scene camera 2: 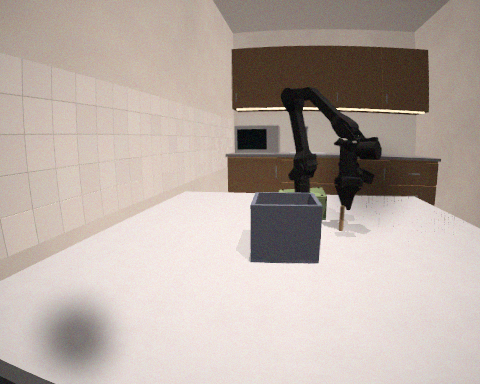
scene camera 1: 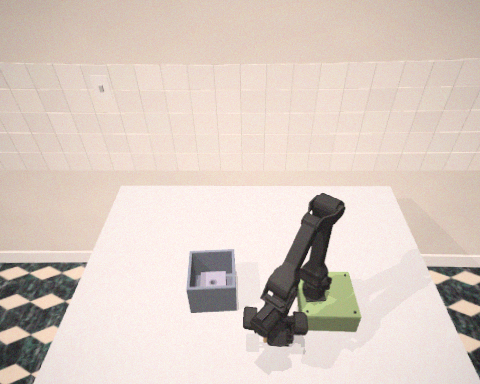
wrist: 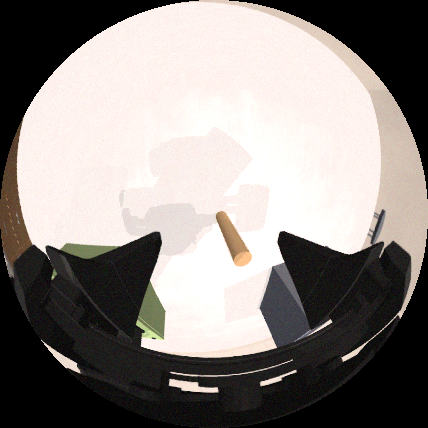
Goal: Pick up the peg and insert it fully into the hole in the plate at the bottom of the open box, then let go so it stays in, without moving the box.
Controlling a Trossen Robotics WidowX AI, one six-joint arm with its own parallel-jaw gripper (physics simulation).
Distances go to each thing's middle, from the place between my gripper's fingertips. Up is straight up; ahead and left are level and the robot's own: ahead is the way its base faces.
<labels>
My hand is 3 cm above the tan peg (wrist: 240, 255), 1 cm to the left of it and 1 cm short of it. Round my hand: blue-grey box (scene camera 2: 285, 227) 21 cm to the right, 18 cm ahead.
</labels>
